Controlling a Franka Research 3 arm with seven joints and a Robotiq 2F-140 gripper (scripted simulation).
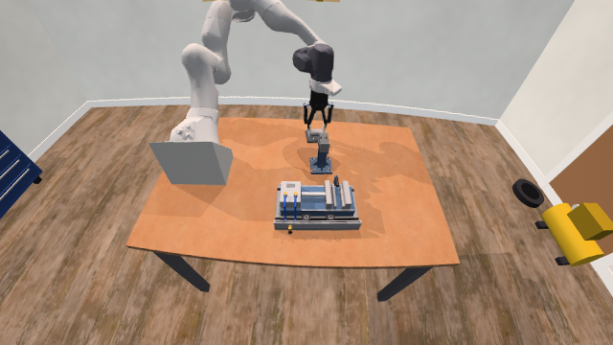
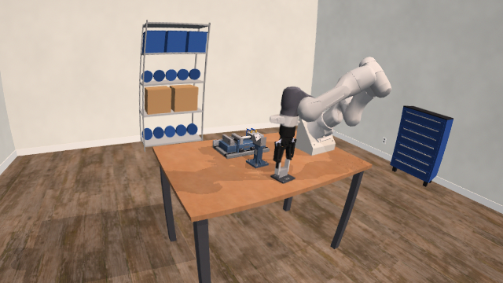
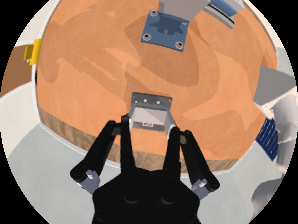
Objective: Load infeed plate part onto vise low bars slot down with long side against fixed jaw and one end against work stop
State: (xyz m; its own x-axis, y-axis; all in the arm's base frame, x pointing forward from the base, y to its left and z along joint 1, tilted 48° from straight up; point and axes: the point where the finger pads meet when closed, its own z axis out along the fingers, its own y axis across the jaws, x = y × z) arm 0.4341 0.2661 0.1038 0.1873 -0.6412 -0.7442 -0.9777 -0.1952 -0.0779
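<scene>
Now: the infeed plate 10 mm to the left of my hand and 50 mm below it. Also, from my hand: part: 10 mm to the right, 30 mm below; fixed jaw: 120 mm ahead, 390 mm to the right, 20 mm above; vise: 20 mm ahead, 400 mm to the right, 20 mm below.
</scene>
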